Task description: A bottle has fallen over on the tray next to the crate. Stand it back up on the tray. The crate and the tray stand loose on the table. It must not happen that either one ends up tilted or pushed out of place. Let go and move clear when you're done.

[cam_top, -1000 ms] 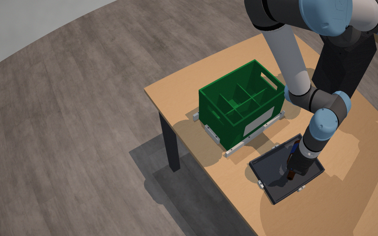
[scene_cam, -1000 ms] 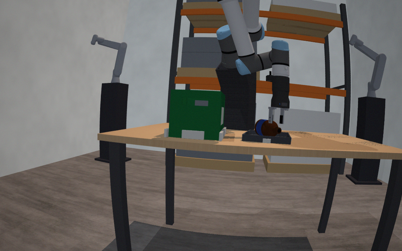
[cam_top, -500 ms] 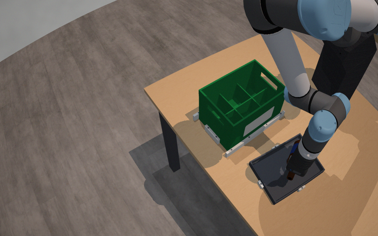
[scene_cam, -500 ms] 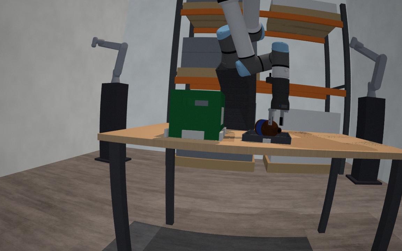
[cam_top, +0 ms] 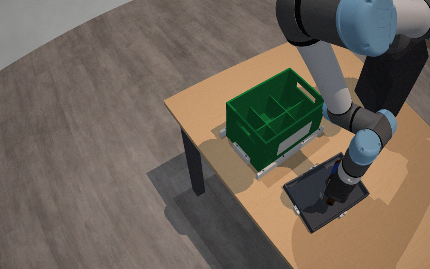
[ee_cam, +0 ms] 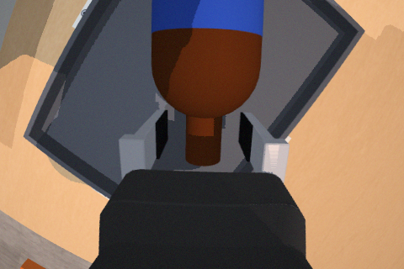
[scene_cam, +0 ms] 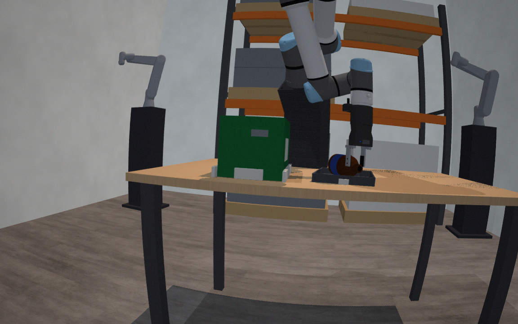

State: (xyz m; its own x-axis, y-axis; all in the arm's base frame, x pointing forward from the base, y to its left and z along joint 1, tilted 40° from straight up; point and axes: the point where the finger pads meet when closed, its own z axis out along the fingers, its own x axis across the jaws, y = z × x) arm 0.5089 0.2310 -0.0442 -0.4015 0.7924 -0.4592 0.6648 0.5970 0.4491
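Right now the brown bottle is 40 mm behind my hand, 30 mm to the right of it and 20 mm below it. Round my hand: green crate: 320 mm to the right, 20 mm ahead, 20 mm above; dark grey tray: 50 mm below, 30 mm to the right, 20 mm behind.
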